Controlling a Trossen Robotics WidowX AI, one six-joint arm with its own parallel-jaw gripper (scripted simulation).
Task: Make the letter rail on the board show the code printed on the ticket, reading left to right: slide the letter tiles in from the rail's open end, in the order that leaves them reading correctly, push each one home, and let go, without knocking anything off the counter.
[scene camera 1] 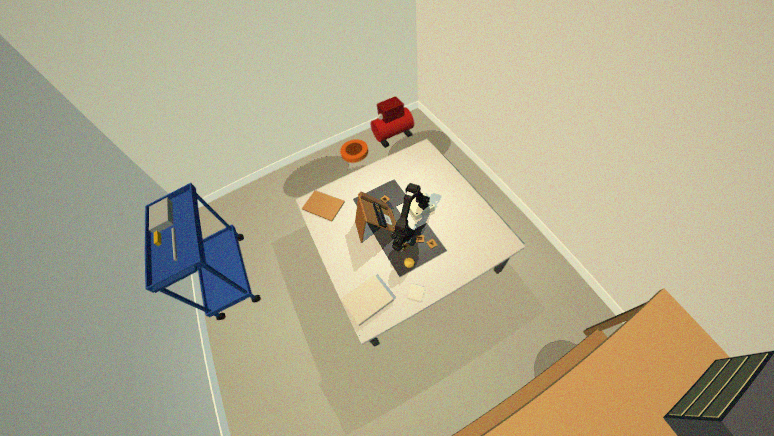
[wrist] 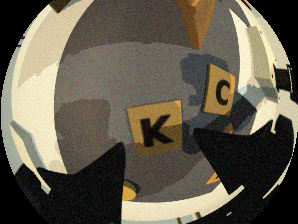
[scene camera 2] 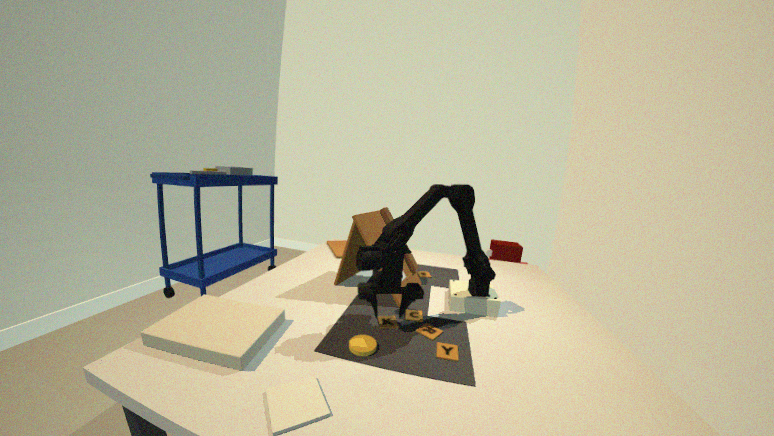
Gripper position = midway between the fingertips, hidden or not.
The gripper [scene camera 2: 388, 316] is open and holds nothing. Also in view: a thick pale slab [scene camera 2: 221, 331], an orange sheet [scene camera 1: 321, 204] and a dark mat [wrist: 110, 62].
The thick pale slab also shows in scene camera 1 [scene camera 1: 367, 299] and in the wrist view [wrist: 32, 159]. The gripper is seen too in the wrist view [wrist: 160, 140]. The wrist view misses the orange sheet: it is out of frame.
